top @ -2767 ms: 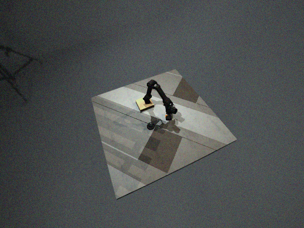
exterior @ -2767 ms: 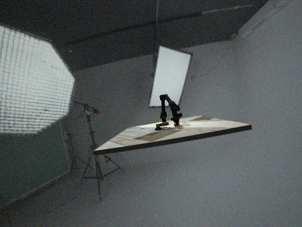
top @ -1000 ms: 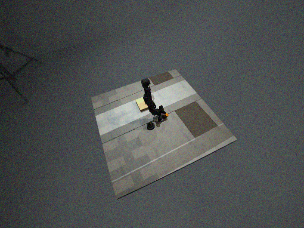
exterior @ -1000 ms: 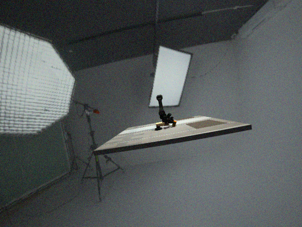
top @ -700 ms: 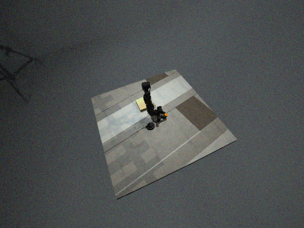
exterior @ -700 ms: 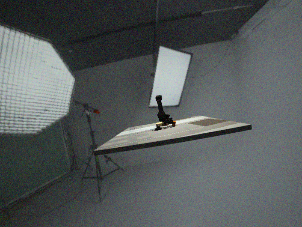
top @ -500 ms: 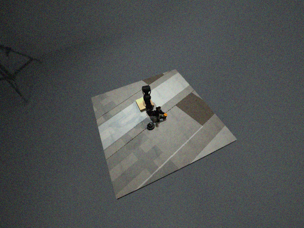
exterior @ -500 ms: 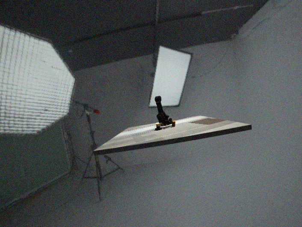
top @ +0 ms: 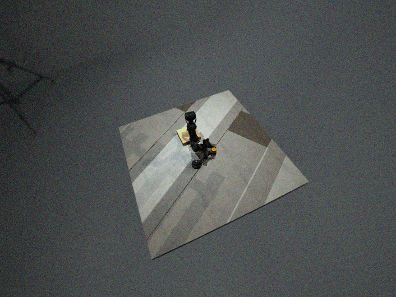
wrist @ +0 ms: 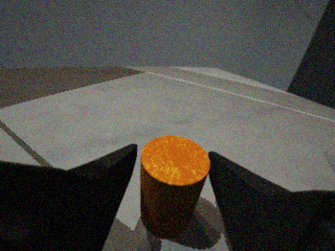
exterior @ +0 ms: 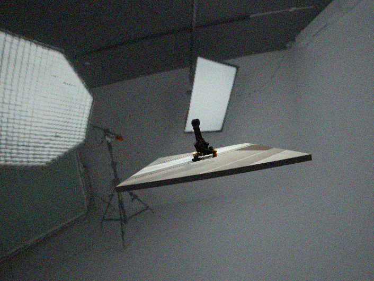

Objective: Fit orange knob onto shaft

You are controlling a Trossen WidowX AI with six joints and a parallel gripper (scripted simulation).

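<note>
My gripper tip is now 2 cm to the left of the orange knob and 1 cm past it. From my gripper tip the other things lie so: dark round pedestal 19 cm to the right, 6 cm ahead, 2 cm below.
</note>
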